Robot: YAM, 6 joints.
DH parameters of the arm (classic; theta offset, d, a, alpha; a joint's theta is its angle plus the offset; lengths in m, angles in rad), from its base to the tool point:
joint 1: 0 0.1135 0.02 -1.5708
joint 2: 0 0 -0.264 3.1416
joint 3: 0.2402 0 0.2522 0
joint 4: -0.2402 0 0.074 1.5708
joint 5: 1.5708 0 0 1.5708
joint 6: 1.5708 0.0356 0 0
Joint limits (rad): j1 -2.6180..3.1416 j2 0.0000..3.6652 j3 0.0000..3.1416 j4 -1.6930..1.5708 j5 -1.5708..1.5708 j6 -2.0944..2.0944
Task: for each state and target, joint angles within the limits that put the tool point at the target. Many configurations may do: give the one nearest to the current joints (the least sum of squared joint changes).
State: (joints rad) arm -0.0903 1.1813 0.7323 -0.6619 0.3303 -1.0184
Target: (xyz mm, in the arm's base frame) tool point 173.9 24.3 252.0
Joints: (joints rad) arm 0.1955 0.9204 0.7437 -0.7671 0.2833 -1.0184
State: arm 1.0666 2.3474 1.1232 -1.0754 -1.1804 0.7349
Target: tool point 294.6 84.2 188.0
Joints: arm 0.1710 1.8509 1.2273 -1.2035 -1.1750 0.7349
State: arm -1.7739 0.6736 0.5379 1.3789 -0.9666 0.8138
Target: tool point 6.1 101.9 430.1
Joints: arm -1.3578 0.2147 0.7352 1.5124 -0.8827 0.8138
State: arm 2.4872 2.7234 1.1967 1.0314 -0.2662 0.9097
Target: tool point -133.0 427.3 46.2
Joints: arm 1.8546 2.4191 1.1171 1.1015 -0.2271 0.9097
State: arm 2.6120 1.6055 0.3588 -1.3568 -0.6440 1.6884
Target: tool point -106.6 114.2 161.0
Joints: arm 2.1938 1.4707 0.6977 -1.3686 -0.5945 1.6884
